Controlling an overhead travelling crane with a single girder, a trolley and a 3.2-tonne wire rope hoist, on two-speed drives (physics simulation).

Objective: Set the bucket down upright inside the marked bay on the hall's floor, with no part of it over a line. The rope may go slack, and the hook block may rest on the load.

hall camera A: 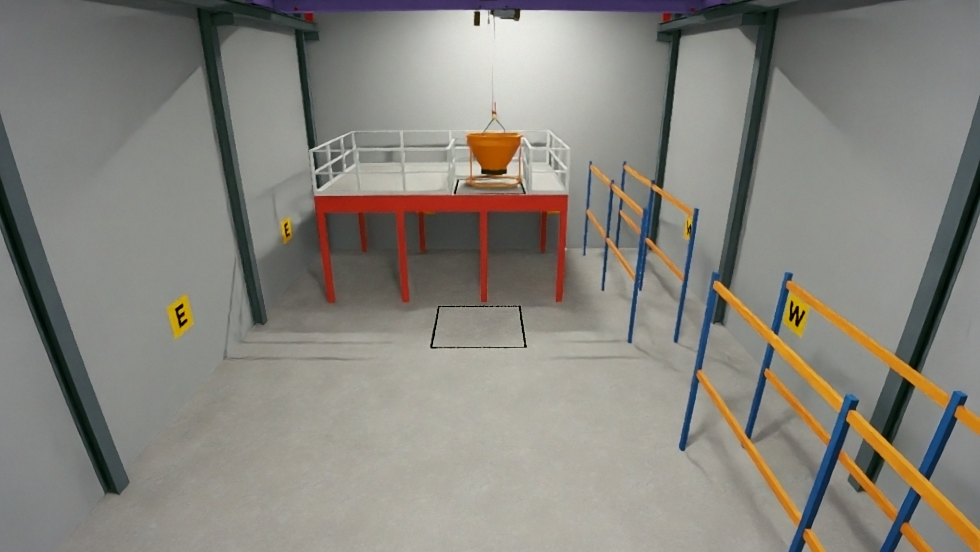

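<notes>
The orange bucket (493, 150) is upright at the gap in the white railing of the raised platform, within or just over a marked rectangle on its deck. Whether its base ring touches the deck, I cannot tell. My hook (493, 113) is above the bucket, shut on its sling, and the rope runs straight up to the hoist. The marked bay (478, 347) on the hall's floor is a black outline in front of the platform, nearer to the camera than the bucket.
The red-framed platform (438, 203) with white railings (402, 161) stands at the back. Blue and orange barriers (695, 243) (831, 438) run along the right side in two sections. Dark steel columns (233, 171) (746, 171) stand along both walls. The purple girder (480, 5) crosses the top.
</notes>
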